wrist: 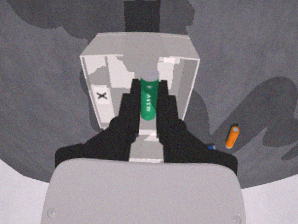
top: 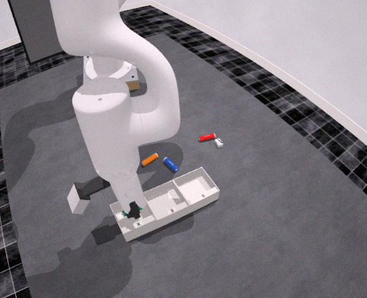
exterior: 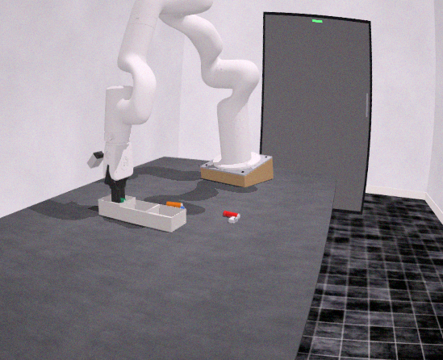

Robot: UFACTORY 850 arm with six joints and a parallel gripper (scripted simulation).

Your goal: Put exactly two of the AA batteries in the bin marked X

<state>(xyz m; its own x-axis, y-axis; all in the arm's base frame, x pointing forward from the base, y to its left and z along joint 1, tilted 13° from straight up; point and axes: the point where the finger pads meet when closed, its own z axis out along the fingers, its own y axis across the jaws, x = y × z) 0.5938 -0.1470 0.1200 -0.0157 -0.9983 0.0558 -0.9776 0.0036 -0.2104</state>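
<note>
Now: hand 14 cm past the orange AA battery, 12 cm to the right of it and 5 cm above it. From my hand the other things lie so: blue battery: 10 cm behind, 16 cm to the left, 5 cm below; then white three-compartment tray: 1 cm ahead, 8 cm to the left, 3 cm below; then green AA battery: 2 cm below.
</note>
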